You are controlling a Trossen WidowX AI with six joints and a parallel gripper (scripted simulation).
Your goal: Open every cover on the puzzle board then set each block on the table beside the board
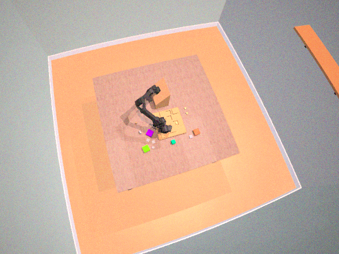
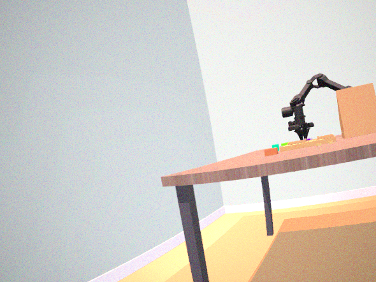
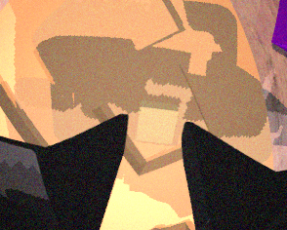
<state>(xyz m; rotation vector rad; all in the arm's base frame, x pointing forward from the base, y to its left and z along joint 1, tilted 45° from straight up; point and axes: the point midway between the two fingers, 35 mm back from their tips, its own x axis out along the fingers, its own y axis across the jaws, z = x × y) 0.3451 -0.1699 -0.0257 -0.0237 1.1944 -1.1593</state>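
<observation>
Now: the magenta block 1 cm behind my gripper tip, 13 cm to the right of it and 1 cm below it. From my gripper tip the other things lie so: orange block 17 cm ahead, 31 cm to the left, 1 cm below; then lime green block 13 cm ahead, 23 cm to the right, 1 cm below; then teal block 17 cm ahead, 4 cm to the left.
</observation>
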